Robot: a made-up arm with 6 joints. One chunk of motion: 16 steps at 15 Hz.
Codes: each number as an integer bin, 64 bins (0 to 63) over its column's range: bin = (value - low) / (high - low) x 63, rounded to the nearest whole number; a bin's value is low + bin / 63 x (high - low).
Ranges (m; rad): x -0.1..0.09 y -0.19..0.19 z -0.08..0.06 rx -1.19..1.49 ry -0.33..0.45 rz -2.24..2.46
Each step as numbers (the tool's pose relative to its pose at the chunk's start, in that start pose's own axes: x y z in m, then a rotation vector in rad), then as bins.
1 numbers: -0.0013 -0.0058 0.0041 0.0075 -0.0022 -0.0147
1 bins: 33 31 38 28 26 30
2 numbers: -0.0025 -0.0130 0.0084 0.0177 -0.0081 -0.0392
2 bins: 32 29 40 28 26 30
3 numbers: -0.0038 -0.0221 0.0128 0.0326 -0.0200 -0.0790
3 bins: 32 28 42 29 25 29
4 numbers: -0.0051 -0.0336 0.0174 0.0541 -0.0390 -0.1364
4 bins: 31 26 44 29 24 28
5 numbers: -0.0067 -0.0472 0.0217 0.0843 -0.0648 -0.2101
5 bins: 31 24 46 30 21 27
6 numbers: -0.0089 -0.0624 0.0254 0.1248 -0.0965 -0.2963
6 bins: 30 21 47 31 19 26
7 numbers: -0.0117 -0.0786 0.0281 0.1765 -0.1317 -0.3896
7 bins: 29 18 49 32 16 25
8 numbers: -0.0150 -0.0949 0.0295 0.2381 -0.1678 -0.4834
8 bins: 28 16 49 34 13 24
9 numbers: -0.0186 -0.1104 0.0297 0.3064 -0.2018 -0.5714
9 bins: 27 13 49 35 10 22
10 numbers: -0.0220 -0.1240 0.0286 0.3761 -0.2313 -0.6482
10 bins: 26 11 49 37 8 21
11 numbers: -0.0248 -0.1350 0.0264 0.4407 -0.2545 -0.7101
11 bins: 25 9 48 38 6 21
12 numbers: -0.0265 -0.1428 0.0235 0.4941 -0.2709 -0.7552
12 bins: 24 8 47 40 5 20
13 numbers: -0.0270 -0.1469 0.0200 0.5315 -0.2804 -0.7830
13 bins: 24 7 45 40 4 20
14 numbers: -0.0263 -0.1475 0.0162 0.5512 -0.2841 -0.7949
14 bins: 24 7 43 41 4 19
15 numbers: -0.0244 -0.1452 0.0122 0.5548 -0.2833 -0.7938
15 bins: 25 7 41 41 4 19
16 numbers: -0.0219 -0.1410 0.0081 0.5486 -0.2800 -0.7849
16 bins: 26 8 40 41 4 20
